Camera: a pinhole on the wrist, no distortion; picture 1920 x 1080 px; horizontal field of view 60.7 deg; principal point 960.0 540.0 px. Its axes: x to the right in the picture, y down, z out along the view. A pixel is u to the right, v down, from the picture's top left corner.
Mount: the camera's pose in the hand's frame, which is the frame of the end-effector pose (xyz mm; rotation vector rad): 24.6 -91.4 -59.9 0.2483 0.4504 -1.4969
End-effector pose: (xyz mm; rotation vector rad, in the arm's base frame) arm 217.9 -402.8 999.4 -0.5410 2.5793 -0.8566
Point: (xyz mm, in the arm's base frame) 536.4 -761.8 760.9
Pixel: 491 76
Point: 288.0 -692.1 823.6
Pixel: 350 742
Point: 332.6 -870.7 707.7
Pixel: 523 788
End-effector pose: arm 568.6 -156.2 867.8 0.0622 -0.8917 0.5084
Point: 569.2 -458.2 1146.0
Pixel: 1219 600
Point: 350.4 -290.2 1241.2
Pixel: 134 670
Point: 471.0 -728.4 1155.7
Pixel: 1442 68
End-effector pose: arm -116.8 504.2 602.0 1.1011 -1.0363 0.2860
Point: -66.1 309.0 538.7
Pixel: 806 370
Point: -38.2 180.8 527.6
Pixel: 1053 560
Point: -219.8 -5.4 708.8
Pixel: 262 805
